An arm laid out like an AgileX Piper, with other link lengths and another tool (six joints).
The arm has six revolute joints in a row. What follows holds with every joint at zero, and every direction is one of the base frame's.
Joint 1 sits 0.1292 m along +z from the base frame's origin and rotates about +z.
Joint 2 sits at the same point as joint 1 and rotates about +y.
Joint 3 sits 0.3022 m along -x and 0.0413 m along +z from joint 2 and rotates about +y.
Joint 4 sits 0.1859 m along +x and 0.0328 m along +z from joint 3 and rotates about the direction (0.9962, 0, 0.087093).
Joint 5 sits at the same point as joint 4 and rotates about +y.
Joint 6 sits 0.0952 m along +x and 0.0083 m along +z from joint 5 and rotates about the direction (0.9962, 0, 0.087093).
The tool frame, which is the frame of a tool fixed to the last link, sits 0.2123 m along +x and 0.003 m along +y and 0.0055 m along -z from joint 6; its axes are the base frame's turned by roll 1.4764, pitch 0.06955 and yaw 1.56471 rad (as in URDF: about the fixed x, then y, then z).
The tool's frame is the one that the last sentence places.
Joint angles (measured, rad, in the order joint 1, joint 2, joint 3, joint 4, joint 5, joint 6), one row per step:
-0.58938 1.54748 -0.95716 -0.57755 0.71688 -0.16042
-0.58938 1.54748 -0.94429 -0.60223 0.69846 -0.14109
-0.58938 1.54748 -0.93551 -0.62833 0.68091 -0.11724
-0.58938 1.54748 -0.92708 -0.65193 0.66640 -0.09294
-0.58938 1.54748 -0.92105 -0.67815 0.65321 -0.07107
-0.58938 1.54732 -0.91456 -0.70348 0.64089 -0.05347
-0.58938 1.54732 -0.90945 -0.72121 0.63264 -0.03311
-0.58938 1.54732 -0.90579 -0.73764 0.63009 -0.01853
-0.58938 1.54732 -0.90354 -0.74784 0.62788 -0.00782
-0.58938 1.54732 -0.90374 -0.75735 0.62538 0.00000
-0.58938 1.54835 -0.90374 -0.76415 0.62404 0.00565
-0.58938 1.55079 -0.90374 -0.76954 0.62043 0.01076
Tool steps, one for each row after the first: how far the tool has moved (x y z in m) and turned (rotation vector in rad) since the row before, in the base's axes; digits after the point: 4 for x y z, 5 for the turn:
0.0007 -0.0027 -0.0002 -0.01257 -0.00294 0.00470
0.0017 -0.0034 0.0010 -0.01444 -0.00756 0.00186
0.0011 -0.0026 0.0006 -0.01159 -0.00700 -0.00069
0.0014 -0.0034 0.0015 -0.01443 -0.00554 0.00250
0.0012 -0.0030 0.0013 -0.01369 -0.00278 0.00555
0.0007 -0.0018 0.0006 -0.00763 -0.00578 -0.00251
-0.0006 -0.0018 0.0007 -0.00757 0.00028 -0.00157
-0.0001 -0.0011 0.0005 -0.00449 -0.00138 -0.00186
0.0006 -0.0015 0.0011 -0.00583 -0.00231 0.00029
0.0003 -0.0010 0.0004 -0.00344 -0.00037 -0.00008
0.0010 -0.0008 -0.0001 -0.00195 -0.00137 0.00096

